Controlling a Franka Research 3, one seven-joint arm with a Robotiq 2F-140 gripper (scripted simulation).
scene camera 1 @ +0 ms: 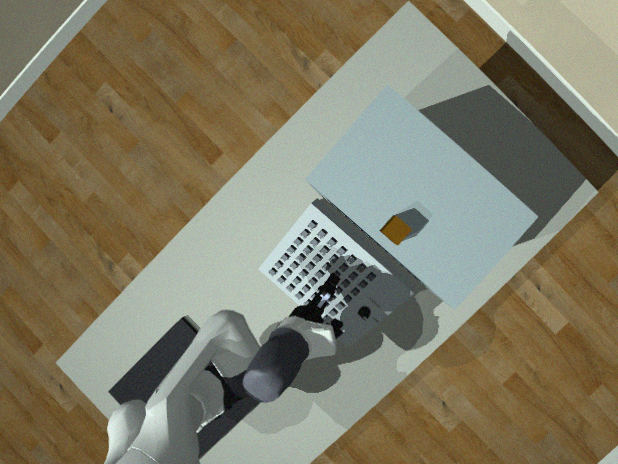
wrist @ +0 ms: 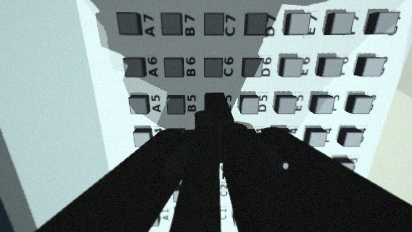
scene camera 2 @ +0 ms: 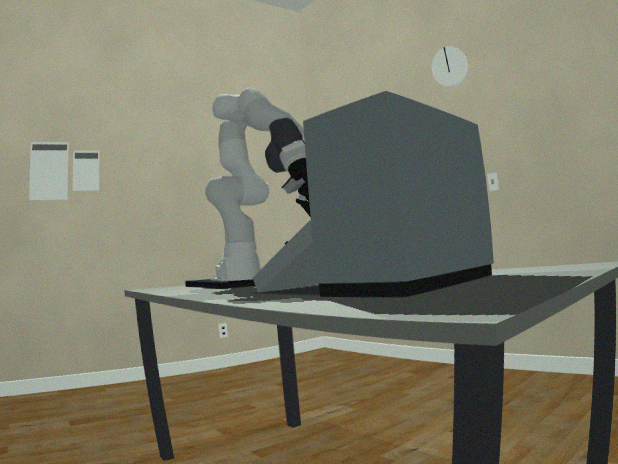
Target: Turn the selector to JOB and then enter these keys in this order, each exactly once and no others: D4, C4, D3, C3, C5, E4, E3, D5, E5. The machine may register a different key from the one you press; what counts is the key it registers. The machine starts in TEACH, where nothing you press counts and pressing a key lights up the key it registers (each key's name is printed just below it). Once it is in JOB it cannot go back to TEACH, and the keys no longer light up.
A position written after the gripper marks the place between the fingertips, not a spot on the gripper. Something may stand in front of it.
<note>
In view: the gripper [scene camera 1: 335, 277] and a grey housing [scene camera 2: 398, 198].
The gripper is seen too in the wrist view [wrist: 214, 107]. The grey housing shows as well in scene camera 1 [scene camera 1: 461, 221] and in the wrist view [wrist: 59, 150].
</note>
